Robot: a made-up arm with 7 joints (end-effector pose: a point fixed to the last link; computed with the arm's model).
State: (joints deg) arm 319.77 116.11 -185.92 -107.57 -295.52 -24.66 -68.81
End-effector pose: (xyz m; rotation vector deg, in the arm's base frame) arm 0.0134 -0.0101 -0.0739 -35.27 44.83 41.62
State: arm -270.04 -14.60 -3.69 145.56 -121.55 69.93 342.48
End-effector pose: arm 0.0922 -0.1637 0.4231 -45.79 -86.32 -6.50
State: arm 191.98 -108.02 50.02 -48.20 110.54 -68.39 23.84
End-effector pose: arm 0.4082 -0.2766 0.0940 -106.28 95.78 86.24
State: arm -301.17 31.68 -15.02 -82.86 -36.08 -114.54 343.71
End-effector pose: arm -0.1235 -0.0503 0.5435 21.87 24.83 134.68
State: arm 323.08 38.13 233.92 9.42 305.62 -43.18 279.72
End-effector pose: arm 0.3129 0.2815 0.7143 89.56 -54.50 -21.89
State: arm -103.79 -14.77 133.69 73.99 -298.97 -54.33 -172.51
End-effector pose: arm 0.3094 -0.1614 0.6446 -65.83 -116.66 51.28
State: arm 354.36 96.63 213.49 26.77 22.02 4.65 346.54
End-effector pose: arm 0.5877 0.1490 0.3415 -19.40 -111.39 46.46
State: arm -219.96 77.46 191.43 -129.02 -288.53 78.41 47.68
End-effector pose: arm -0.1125 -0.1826 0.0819 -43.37 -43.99 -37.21
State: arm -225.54 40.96 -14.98 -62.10 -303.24 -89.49 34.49
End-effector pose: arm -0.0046 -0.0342 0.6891 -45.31 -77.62 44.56
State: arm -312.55 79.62 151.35 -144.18 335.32 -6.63 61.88
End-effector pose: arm 0.0849 0.0473 0.1198 52.77 18.31 6.64
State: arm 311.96 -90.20 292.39 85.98 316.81 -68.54 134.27
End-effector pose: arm -0.4050 -0.1546 0.4605 -140.56 13.47 -38.05
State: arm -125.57 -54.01 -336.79 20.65 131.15 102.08 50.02
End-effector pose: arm 0.3309 -0.2884 0.5353 54.68 -28.53 -150.59
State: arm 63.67 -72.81 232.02 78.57 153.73 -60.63 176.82
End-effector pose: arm 0.0475 0.3539 0.1473 14.73 -32.78 -110.05
